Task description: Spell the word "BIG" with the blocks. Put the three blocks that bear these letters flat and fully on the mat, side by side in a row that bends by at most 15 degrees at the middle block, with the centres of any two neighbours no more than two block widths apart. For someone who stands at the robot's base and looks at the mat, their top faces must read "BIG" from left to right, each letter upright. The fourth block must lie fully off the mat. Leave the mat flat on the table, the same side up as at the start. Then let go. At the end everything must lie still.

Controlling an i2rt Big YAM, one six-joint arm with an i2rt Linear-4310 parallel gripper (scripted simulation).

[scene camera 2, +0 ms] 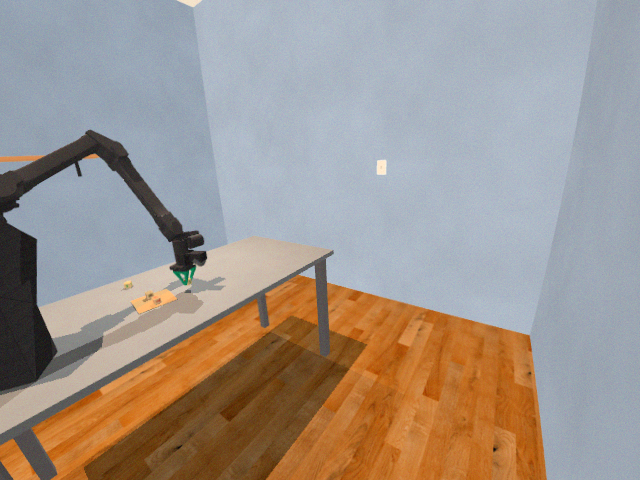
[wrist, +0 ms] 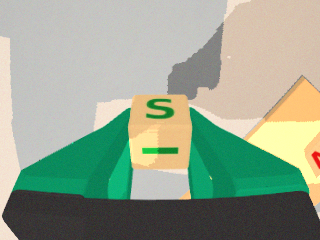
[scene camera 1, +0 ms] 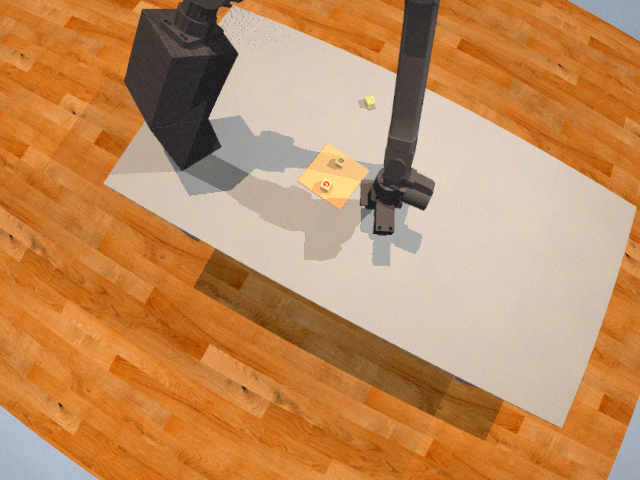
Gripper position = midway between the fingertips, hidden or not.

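Observation:
Gripper point(wrist: 160, 118) visible. Mat point(scene camera 1: 345, 181) visible too.

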